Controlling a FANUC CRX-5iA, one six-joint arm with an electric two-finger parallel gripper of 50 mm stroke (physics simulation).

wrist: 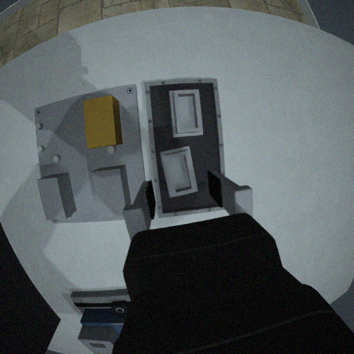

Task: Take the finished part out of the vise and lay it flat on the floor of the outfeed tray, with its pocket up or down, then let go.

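Note:
The outfeed tray point(218, 135) has a light rim and a dark floor, at the upper middle of the wrist view. A light grey part point(179, 172) lies flat in its nearer half, pocket up and turned slightly from the tray's sides. A second similar part point(187, 114) lies flat in the farther half, pocket up. My gripper point(180, 187) is open and empty, with its fingers apart above the near end of the tray, clear of the nearer part. The vise point(102, 316), grey and blue, shows at the lower left, partly hidden by the gripper body.
Left of the tray is a grey plate point(75, 112) with a yellow block point(100, 122), small round pins, and two grey blocks point(54, 199) point(111, 186) near its front edge. A large black shape point(22, 295) fills the lower left corner.

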